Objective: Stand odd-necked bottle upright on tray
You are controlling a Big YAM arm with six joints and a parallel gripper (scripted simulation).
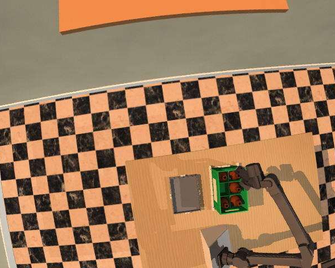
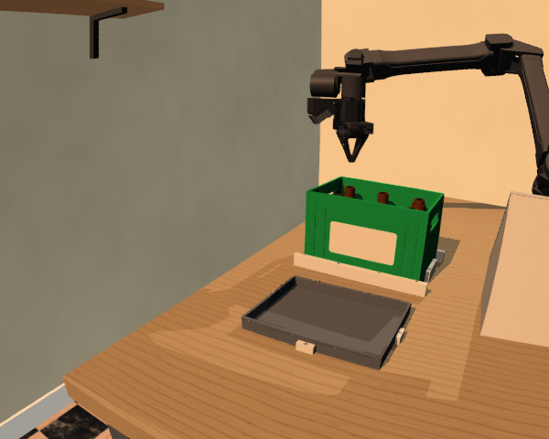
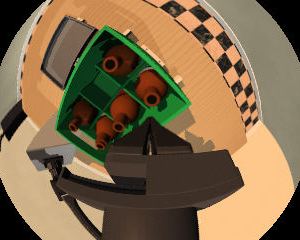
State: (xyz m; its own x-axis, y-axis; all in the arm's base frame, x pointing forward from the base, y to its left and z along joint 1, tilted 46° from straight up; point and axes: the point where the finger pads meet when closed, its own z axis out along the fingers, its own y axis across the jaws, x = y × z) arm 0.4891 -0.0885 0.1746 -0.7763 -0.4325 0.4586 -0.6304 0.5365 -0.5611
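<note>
My hand is 8 cm past the green crate, 5 cm to the right of it and 15 cm above it. The rest, counted from my hand: dark grey tray: 8 cm behind, 34 cm to the left, 22 cm below.
</note>
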